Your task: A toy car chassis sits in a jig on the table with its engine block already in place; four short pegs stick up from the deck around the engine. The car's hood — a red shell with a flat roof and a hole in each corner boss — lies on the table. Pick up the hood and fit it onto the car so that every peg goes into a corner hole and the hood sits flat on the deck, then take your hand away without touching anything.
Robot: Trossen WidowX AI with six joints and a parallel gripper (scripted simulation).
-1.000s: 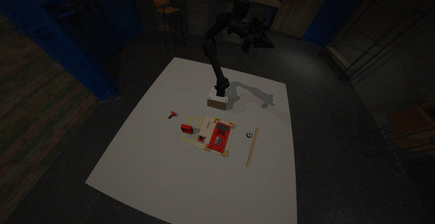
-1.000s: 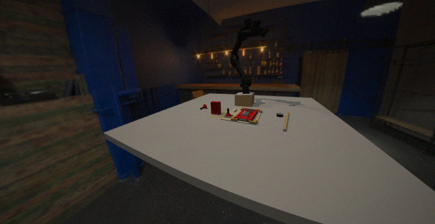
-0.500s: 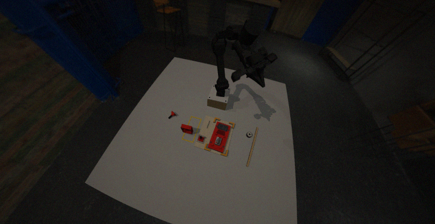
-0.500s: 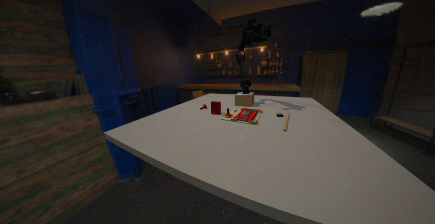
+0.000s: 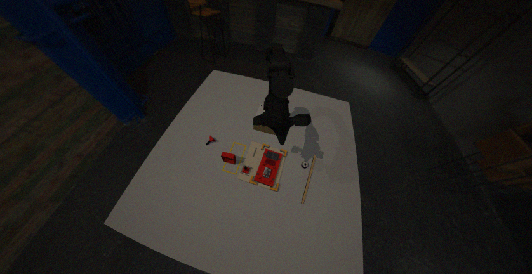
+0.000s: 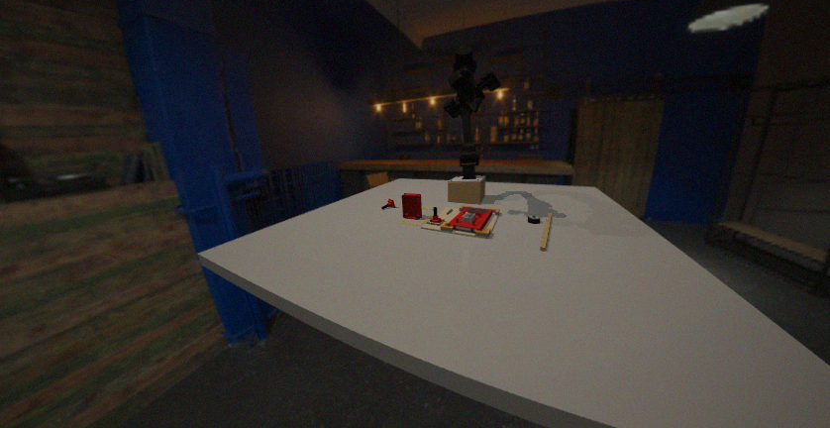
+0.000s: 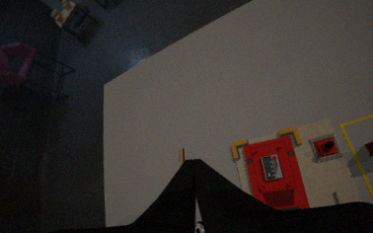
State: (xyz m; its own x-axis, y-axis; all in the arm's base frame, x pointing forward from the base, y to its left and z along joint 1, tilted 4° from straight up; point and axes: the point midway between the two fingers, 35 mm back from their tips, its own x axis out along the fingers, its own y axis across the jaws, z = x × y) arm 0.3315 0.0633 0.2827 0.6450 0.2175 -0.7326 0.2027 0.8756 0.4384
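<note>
My gripper tip is now 3 cm past the red hood, 24 cm to the left of it and 33 cm above it. Also, from my gripper tip: thin wooden stick: 1 cm behind, 23 cm to the left, 37 cm below; then small wheel: 8 cm behind, 20 cm to the left, 37 cm below.
</note>
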